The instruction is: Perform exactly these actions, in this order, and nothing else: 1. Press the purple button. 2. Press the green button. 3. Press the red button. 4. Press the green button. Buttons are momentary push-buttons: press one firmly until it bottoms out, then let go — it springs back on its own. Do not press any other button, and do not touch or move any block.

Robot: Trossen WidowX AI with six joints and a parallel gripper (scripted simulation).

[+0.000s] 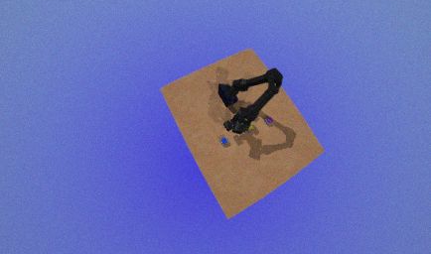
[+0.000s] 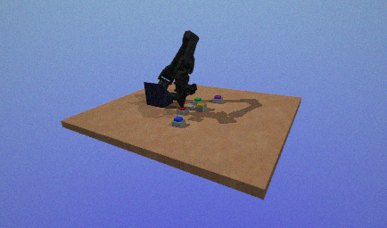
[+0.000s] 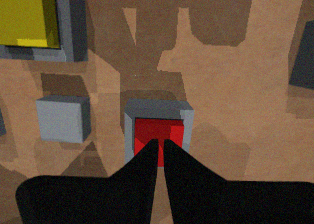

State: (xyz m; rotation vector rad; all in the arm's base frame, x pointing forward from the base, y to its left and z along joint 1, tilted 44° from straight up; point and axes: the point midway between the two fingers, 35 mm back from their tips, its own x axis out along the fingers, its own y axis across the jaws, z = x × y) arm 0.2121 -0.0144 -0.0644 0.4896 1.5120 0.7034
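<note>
Right now the red button is 1 cm below my gripper tip. Round my gripper tip: blue button 8 cm ahead, 12 cm to the right; yellow button 6 cm ahead, 9 cm to the left; small grey block 7 cm to the left, 3 cm below.
</note>
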